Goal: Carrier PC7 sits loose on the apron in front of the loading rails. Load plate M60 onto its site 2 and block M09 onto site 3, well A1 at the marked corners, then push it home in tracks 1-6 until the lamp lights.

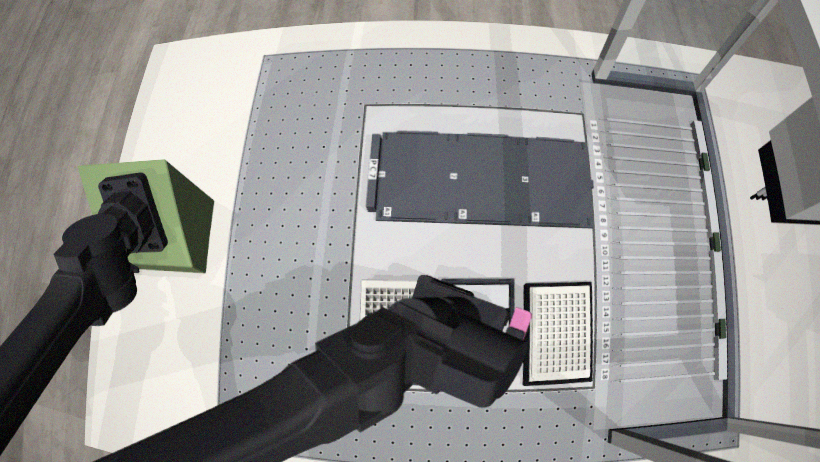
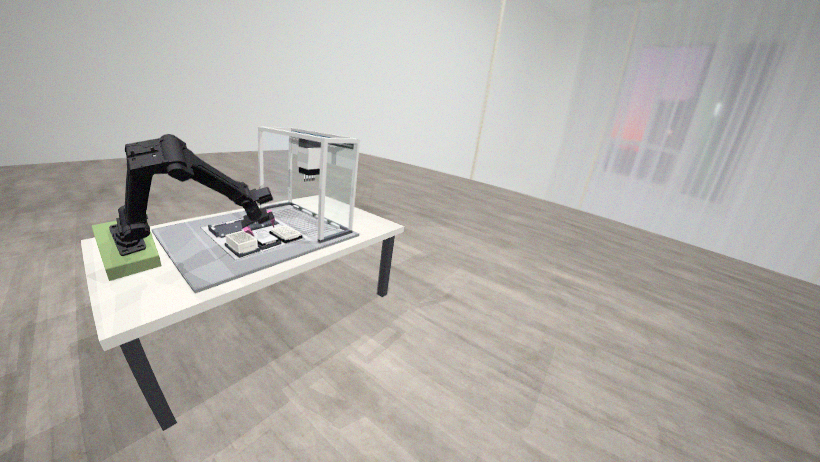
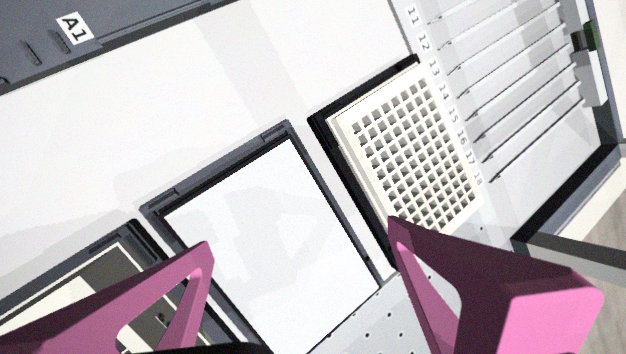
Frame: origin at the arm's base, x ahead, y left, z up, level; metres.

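Seen in the pictures: gripper, fingertip midpoint: (image 1: 488, 317) (image 2: 263, 231) (image 3: 298, 238); arm's base at its link origin: (image 1: 135, 211) (image 2: 128, 238).
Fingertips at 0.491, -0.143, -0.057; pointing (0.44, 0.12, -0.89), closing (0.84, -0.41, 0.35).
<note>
Offsets run from my fingertips to a thing's middle, as dx, dy, dz. "pt": to the spot under its first point.
Carrier PC7 {+0.011, +0.200, -0.030} (image 1: 487, 195) (image 3: 130, 20) lies flat on the white apron (image 1: 459, 252) in front of the loading rails (image 1: 659, 246). Its sites 1, 2 and 3 hold no plate or block. A1 marks show along its near edge. A shallow cream plate with many small wells {+0.102, -0.025, -0.026} (image 1: 559, 332) (image 2: 285, 233) (image 3: 415, 155) sits in a black holder at the right. A deep cream block with square wells {-0.118, -0.012, -0.012} (image 1: 384, 295) (image 2: 241, 242) stands at the left, partly behind the arm. M60 and M09 are not legible. My gripper (image 2: 258, 224) (image 3: 298, 238) is open and empty above the middle holder.
The middle holder {-0.011, -0.014, -0.026} (image 1: 511, 295) (image 3: 325, 195) is a dark frame around a plain white surface. A glass-sided enclosure (image 2: 322, 189) with a pipetting head {+0.341, +0.091, +0.303} (image 2: 308, 157) stands over the rails. Rail stops with green blocks {pt +0.377, +0.088, -0.023} (image 1: 716, 241) line the far end. The green base (image 1: 186, 218) is at the left.
</note>
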